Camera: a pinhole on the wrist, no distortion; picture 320 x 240 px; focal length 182.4 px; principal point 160.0 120.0 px. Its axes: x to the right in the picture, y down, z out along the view. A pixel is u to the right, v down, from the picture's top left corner.
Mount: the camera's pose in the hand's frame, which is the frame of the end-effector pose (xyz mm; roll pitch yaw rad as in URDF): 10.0 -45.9 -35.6 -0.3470 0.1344 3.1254
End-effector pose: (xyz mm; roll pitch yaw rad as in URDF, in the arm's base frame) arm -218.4 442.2 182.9 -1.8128 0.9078 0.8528
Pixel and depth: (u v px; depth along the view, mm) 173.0 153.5 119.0
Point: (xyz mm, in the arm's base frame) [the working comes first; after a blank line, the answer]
In the camera's frame: 8.5 21.9 119.0

-246.6 547.4 247.3
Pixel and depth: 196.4 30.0 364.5
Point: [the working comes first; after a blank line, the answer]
In the camera's frame: 72.7 -179.9 364.5

-569.2 563.9 220.8
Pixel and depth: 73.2 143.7 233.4
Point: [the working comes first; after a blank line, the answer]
In the camera's frame: -111.1 30.3 233.4

-291.4 690.5 176.9
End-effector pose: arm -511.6 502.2 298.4 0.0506 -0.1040 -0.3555
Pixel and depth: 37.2 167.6 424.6
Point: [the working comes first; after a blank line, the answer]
In the camera's frame: -285.9 110.8 424.6

-430.8 135.0 667.0
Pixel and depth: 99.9 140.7 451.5
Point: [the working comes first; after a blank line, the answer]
In the camera's frame: -148.8 51.2 451.5

-548.6 229.6 681.4
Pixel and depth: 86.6 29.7 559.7
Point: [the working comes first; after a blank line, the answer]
In the camera's frame: -225.2 -277.1 559.7

-433.1 463.7 920.7
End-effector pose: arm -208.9 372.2 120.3 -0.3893 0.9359 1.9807
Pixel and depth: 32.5 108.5 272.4
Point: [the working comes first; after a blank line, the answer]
In the camera's frame: -190.4 -17.2 272.4

-317.5 674.3 154.6
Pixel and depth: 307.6 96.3 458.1
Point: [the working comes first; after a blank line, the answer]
In the camera's frame: 370.7 -59.5 458.1

-242.2 426.5 687.6
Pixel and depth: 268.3 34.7 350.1
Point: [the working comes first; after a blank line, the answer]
In the camera's frame: 207.9 -163.7 350.1

-350.6 411.4 495.2
